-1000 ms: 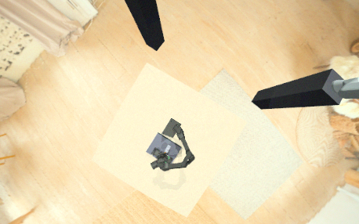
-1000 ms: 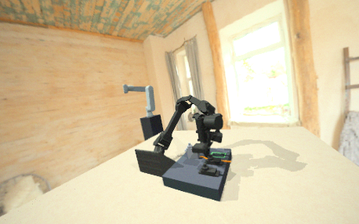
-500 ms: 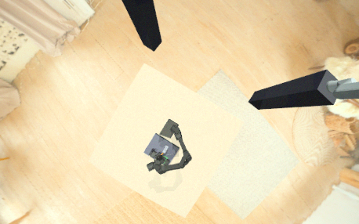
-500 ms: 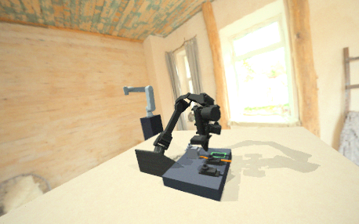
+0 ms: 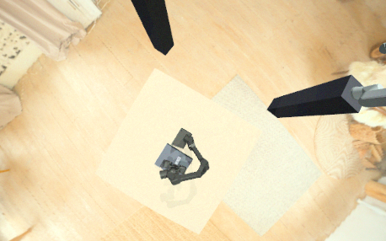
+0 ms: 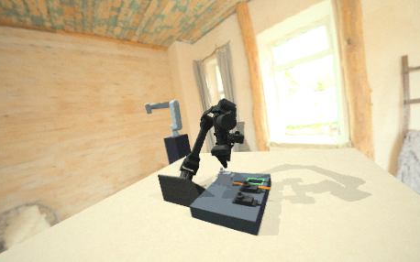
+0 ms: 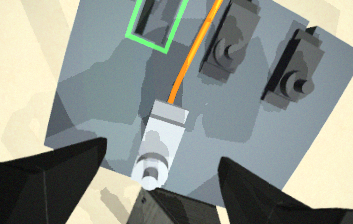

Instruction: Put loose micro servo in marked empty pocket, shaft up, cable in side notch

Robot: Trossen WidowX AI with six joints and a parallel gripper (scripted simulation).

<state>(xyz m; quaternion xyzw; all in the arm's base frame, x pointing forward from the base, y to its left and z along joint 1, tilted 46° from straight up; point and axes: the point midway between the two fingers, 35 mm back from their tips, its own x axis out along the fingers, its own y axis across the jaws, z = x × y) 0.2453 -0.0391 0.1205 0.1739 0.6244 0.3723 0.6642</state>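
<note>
The robot deck is 12 cm below my gripper tip, 3 cm to the right of it and 1 cm behind it.
</note>
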